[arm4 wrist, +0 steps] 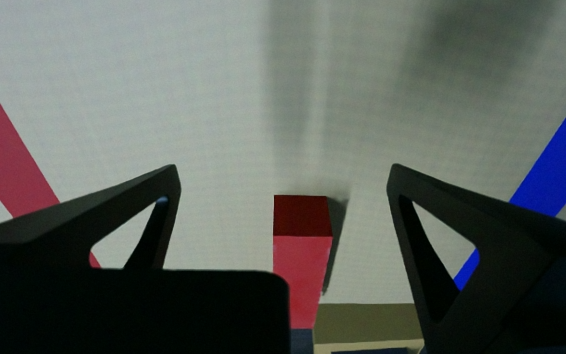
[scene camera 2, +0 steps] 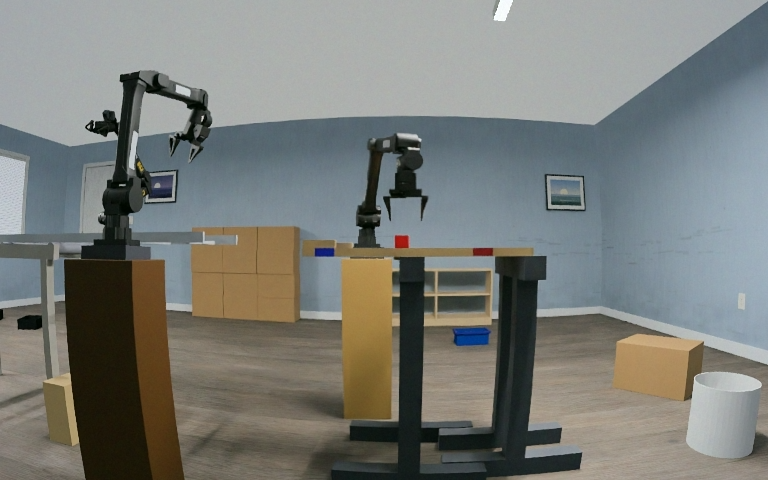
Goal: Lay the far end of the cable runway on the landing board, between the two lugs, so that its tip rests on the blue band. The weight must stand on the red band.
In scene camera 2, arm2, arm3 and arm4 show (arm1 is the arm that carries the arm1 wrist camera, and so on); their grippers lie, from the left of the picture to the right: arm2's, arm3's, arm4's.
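The red weight [arm4 wrist: 300,280] [scene camera 2: 401,241] stands upright on the landing board [arm4 wrist: 225,125] [scene camera 2: 447,251], between the blue band [arm4 wrist: 540,175] [scene camera 2: 324,251] and the red band [arm4 wrist: 25,175] [scene camera 2: 482,251]. Arm4's gripper [arm4 wrist: 283,167] [scene camera 2: 406,218] is open and empty above the weight. The pale grey cable runway [scene camera 2: 220,240] lies at the left, its end pointing toward the board and apart from it. Raised wood shows at the board's left end; the two lugs cannot be told apart. Arm3's gripper [scene camera 2: 181,158] is open high above the runway. Arm2's gripper [scene camera 2: 88,125] is small behind arm3, its opening unclear. Arm1's gripper is not in view.
A pale table [scene camera 2: 48,291] stands at the left, behind arm3's brown pedestal [scene camera 2: 101,362]. Arm4's pedestal [scene camera 2: 367,339] is behind the landing board's dark trestle legs [scene camera 2: 410,350]. A carton [scene camera 2: 651,367] and a white bin [scene camera 2: 723,416] stand at the right.
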